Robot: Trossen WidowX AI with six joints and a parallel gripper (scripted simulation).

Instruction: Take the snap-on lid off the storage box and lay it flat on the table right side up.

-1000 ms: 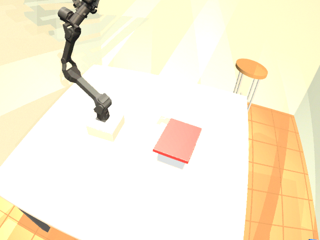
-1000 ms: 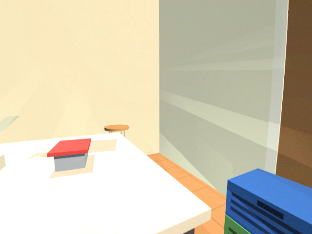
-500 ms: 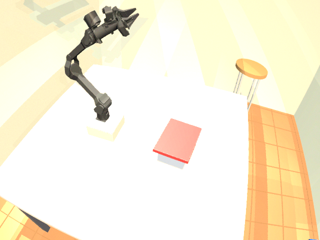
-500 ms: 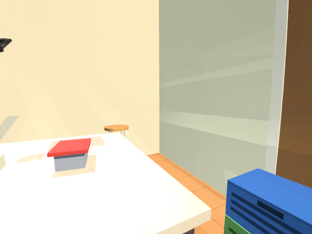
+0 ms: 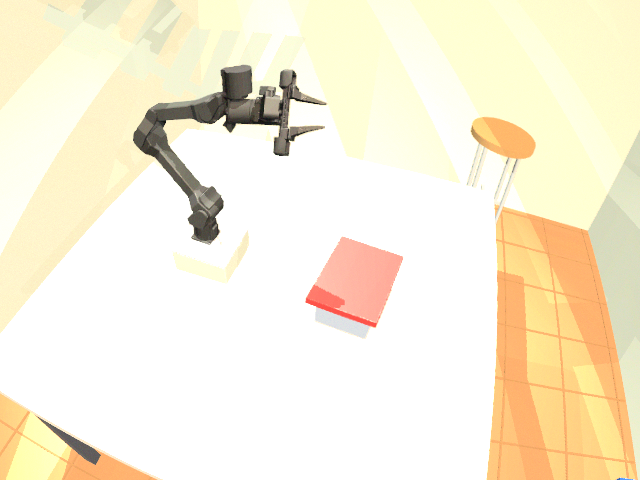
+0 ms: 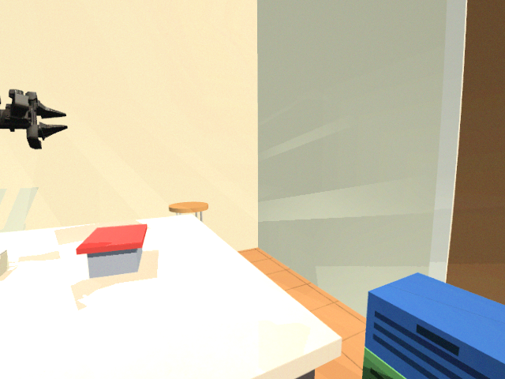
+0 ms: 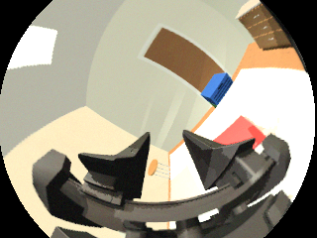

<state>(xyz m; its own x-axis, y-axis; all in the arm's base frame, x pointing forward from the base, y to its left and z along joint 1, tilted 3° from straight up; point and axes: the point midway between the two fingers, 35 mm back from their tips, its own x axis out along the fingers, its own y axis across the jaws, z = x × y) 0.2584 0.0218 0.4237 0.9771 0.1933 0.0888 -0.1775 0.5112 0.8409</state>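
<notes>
Right now my gripper tip is 13 cm short of the red lid, 6 cm to the left of it and 39 cm above it. Round my gripper tip: storage box: 13 cm ahead, 6 cm to the right, 44 cm below.
</notes>
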